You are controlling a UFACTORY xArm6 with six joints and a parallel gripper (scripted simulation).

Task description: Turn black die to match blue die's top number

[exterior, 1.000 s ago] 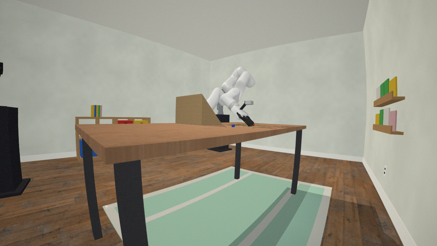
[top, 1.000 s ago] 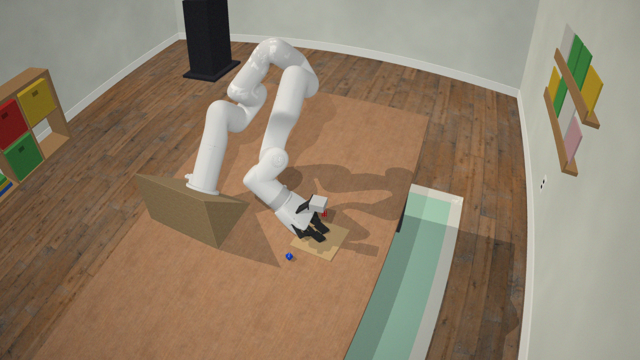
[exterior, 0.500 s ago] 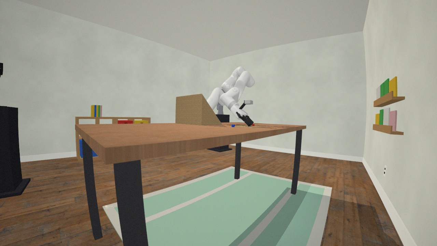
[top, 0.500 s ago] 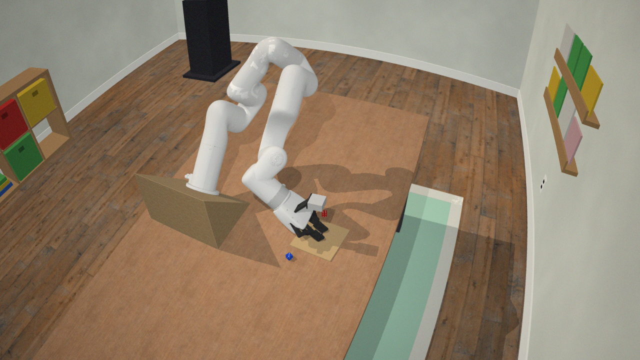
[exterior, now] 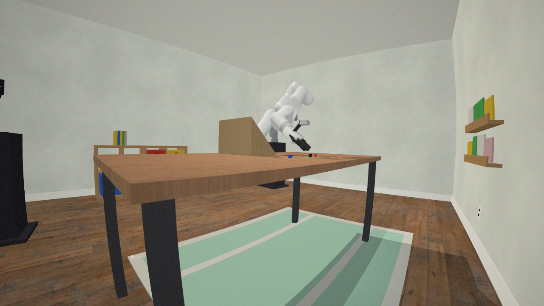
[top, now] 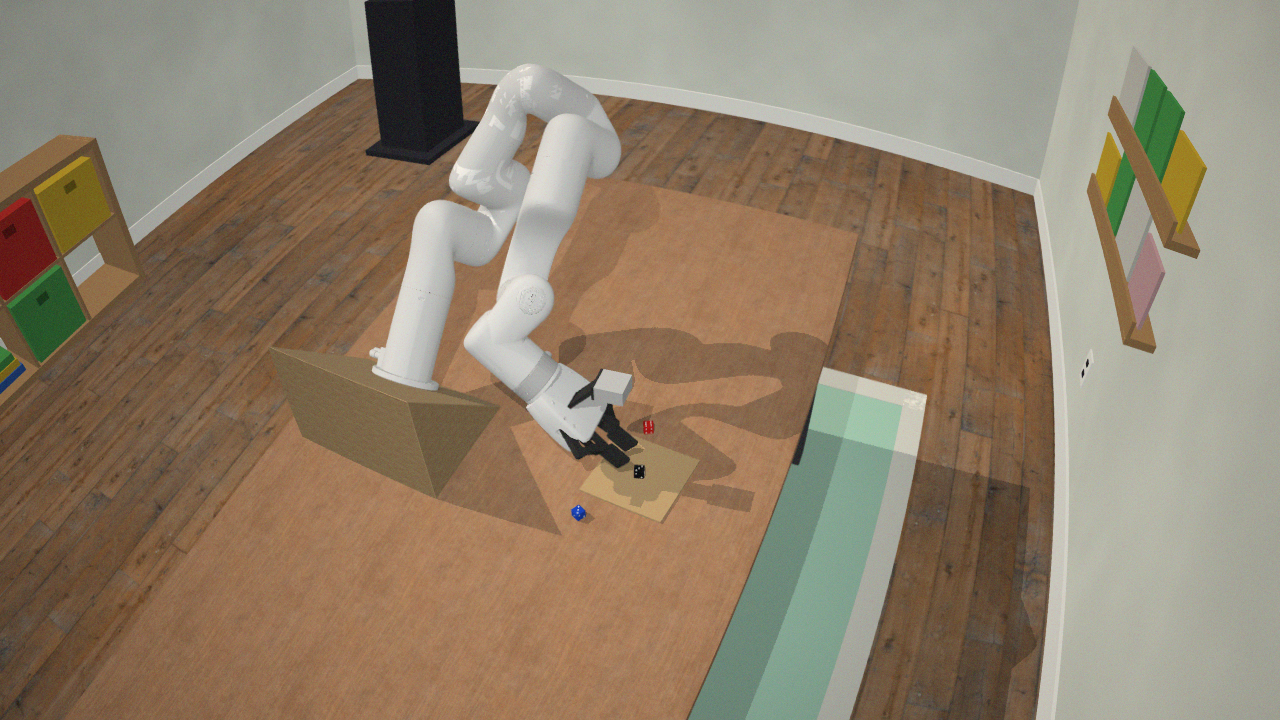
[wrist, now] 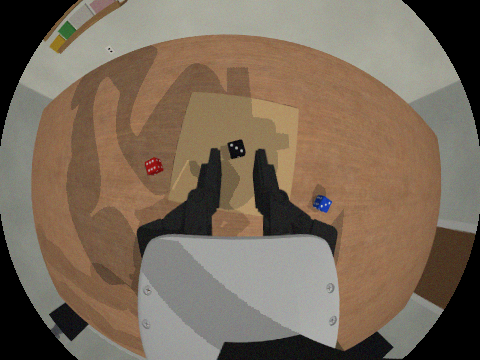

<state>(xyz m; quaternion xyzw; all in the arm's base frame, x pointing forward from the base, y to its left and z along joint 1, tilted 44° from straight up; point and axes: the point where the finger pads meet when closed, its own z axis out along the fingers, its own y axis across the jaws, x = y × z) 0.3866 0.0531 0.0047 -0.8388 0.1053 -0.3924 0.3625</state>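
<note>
The black die lies 50 mm below my hand and 30 mm ahead of it. Also, from my hand: blue die 110 mm to the right, 50 mm below, 20 mm behind; tan mat 60 mm below, 30 mm ahead; red die 100 mm to the left, 50 mm below.
</note>
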